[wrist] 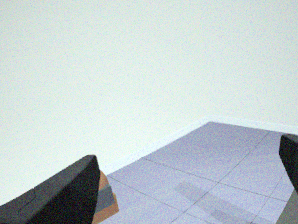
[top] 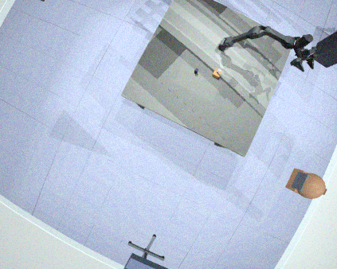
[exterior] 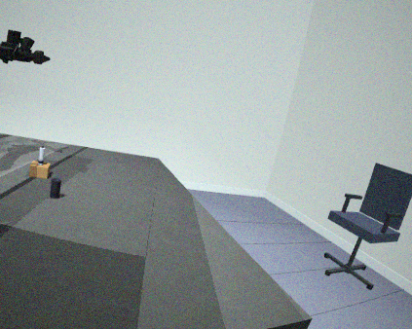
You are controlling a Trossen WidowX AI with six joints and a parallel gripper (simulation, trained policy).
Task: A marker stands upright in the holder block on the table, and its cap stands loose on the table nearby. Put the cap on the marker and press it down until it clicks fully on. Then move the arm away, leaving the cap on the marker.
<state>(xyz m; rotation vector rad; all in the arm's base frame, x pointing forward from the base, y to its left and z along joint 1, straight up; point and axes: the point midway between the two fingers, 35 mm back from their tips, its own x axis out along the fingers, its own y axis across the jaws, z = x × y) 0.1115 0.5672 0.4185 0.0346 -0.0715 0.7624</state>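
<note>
The dark cap is 210 mm ahead of my gripper tip, 710 mm to the right of it and 390 mm below it. Round my gripper tip: orange holder block: 140 mm ahead, 530 mm to the right, 400 mm below.
</note>
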